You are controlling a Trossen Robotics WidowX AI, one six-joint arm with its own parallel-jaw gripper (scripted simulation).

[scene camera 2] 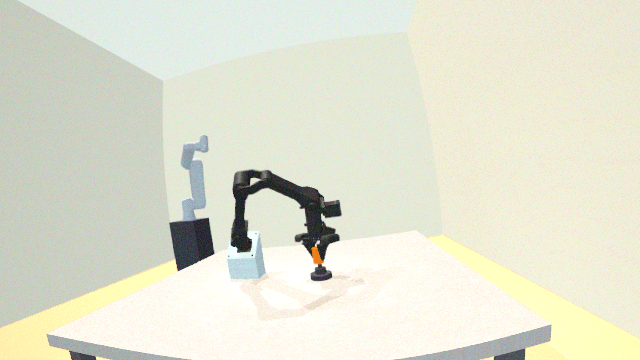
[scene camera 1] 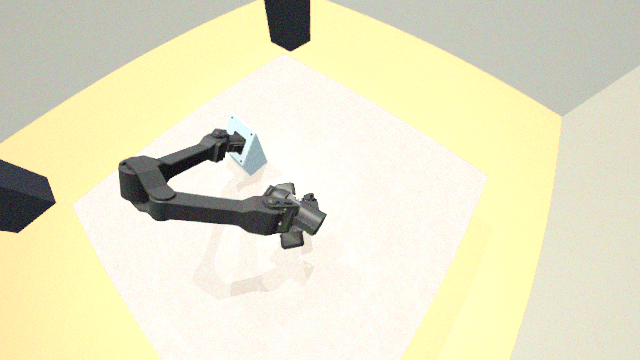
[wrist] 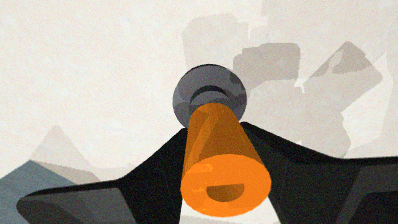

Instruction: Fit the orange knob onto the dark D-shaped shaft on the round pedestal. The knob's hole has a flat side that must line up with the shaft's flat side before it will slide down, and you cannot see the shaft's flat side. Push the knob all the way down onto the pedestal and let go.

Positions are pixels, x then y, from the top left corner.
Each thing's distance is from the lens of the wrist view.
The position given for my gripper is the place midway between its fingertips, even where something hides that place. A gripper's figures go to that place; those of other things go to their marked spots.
my gripper (wrist: 213, 130): 11 cm
orange knob (wrist: 222, 170): 6 cm
round pedestal (wrist: 209, 83): 15 cm
The marked spots on the round pedestal and the orange knob are 10 cm apart.
